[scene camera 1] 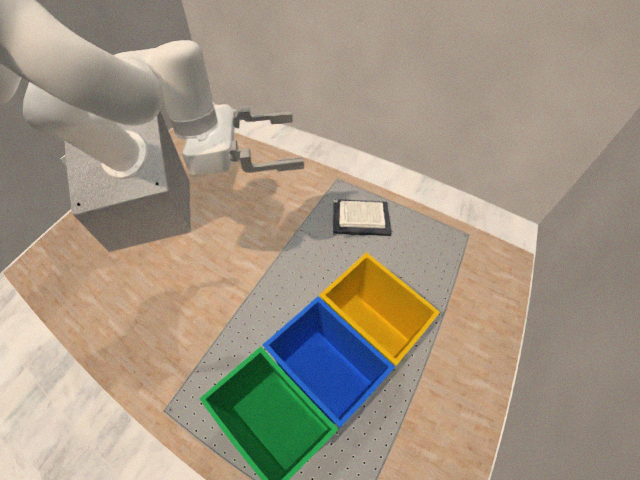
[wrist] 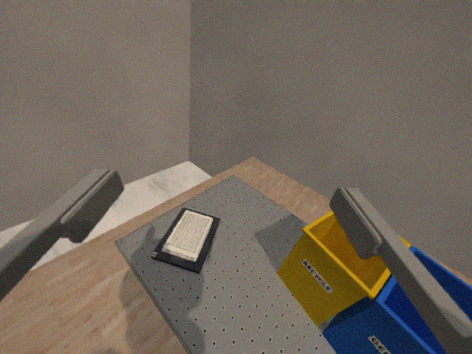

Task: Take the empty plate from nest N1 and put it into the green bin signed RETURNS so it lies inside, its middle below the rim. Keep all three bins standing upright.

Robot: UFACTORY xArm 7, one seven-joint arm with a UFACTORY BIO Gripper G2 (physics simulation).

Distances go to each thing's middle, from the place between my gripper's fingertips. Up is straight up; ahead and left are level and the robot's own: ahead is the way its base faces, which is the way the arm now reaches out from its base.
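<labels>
With the well plate point(scene camera 1: 352, 214) as the reference, my hand is 33 cm above it, 8 cm short of it and 17 cm to the right of it. The dark nest point(scene camera 1: 336, 211) is 34 cm below my hand, 8 cm ahead of it and 17 cm to the left of it. I find the yellow bin point(scene camera 1: 388, 314) 26 cm below my hand, 26 cm ahead of it and 12 cm to the right of it, whereas the blue bin point(scene camera 1: 334, 366) is well below my hand, a good way ahead of it and far to the right of it.
</labels>
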